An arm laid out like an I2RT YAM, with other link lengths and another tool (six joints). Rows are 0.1 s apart.
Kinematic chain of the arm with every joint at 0, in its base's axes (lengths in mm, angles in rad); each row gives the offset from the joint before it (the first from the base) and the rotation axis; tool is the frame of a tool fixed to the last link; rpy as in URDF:
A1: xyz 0 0 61.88 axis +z
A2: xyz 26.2 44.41 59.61 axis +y
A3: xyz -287.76 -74.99 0 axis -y
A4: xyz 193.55 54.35 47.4 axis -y
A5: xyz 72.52 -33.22 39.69 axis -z
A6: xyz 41.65 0 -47.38 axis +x
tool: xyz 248 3 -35 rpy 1.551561 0.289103 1.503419
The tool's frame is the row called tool.
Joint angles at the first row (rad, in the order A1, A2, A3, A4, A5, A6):
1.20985, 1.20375, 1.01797, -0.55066, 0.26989, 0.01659
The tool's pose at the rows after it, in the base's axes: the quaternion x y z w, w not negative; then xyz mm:
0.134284 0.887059 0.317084 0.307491 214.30 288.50 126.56
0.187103 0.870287 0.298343 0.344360 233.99 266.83 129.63
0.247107 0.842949 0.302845 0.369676 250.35 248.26 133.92
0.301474 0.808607 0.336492 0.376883 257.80 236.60 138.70
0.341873 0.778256 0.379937 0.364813 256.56 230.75 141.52
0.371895 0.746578 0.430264 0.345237 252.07 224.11 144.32
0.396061 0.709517 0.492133 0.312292 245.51 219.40 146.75
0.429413 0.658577 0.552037 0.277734 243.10 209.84 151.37
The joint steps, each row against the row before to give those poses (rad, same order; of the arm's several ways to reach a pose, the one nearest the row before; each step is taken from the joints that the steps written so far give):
0.06904, 0.01031, -0.02899, 0.00115, 0.15144, 0.07668
0.02098, 0.00534, -0.00533, -0.02403, 0.13390, 0.09574
0.00151, -0.02366, -0.04582, 0.02597, 0.09803, 0.10185
0.00420, -0.07174, -0.09535, 0.08121, 0.05913, 0.09232
0.00654, -0.09421, -0.10298, 0.08467, 0.01721, 0.07404
0.00568, -0.12968, -0.12245, 0.09311, 0.00035, 0.05110
-0.02295, -0.16865, -0.14956, 0.12247, -0.04660, 0.02895
-0.05558, -0.17892, -0.14037, 0.10522, -0.05673, 0.05041

